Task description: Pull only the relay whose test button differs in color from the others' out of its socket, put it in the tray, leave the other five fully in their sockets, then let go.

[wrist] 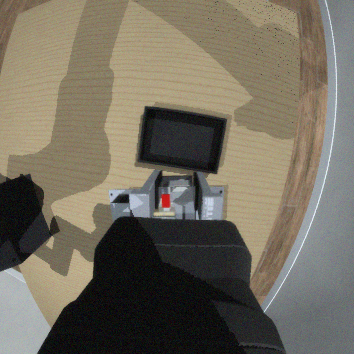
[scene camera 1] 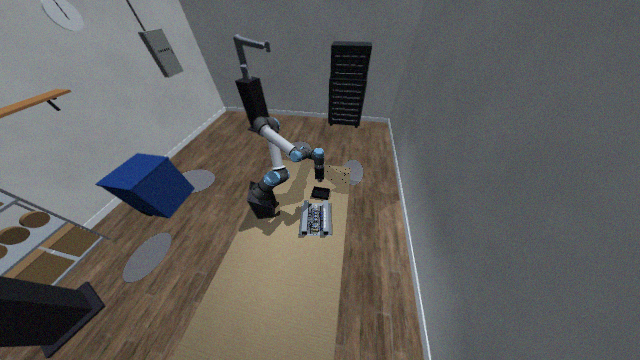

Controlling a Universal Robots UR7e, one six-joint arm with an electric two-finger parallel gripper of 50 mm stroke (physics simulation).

I see my gripper (wrist: pixel 177 182) and a relay (wrist: pixel 176 193).
